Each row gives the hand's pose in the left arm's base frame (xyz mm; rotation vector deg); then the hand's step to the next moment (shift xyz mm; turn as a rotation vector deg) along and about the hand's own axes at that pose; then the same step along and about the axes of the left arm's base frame.
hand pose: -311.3 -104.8 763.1 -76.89 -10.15 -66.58
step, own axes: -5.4 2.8 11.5 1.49 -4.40 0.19
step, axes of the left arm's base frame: 5.2 11.7 -2.1 -2.40 0.22 3.98
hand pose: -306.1 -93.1 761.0 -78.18 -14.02 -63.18
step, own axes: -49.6 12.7 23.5 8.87 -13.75 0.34
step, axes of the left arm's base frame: -5.7 41.9 -37.3 -5.45 -1.56 15.35
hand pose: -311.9 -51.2 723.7 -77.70 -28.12 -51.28
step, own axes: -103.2 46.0 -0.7 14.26 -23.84 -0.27
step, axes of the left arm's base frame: -25.3 25.0 -107.3 -10.27 -3.25 25.61
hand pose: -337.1 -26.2 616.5 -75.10 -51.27 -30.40
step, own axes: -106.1 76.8 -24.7 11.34 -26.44 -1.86
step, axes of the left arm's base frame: 5.2 -23.0 -131.2 -13.56 -5.76 24.78
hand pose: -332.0 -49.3 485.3 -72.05 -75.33 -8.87
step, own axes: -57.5 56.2 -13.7 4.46 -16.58 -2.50
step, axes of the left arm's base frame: 28.4 -18.9 -74.1 -8.57 -6.04 13.82
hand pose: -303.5 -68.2 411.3 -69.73 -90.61 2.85
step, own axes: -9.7 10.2 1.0 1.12 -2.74 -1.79
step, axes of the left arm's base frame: 4.9 -1.5 -13.2 -0.35 -1.45 3.12
